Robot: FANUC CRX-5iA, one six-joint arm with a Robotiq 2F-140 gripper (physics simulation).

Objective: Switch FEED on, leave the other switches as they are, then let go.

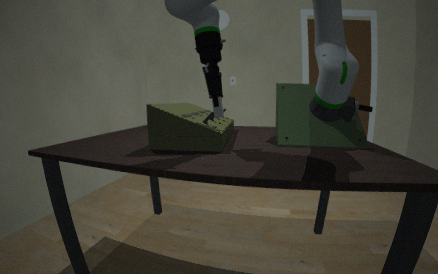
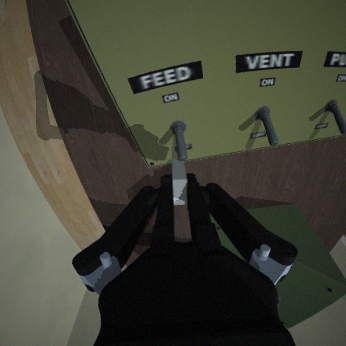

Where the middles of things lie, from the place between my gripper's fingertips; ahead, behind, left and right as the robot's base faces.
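Olive switch box (image 1: 171,126): 3 cm below my hand, 16 cm ahead of it, 16 cm to the right of it.
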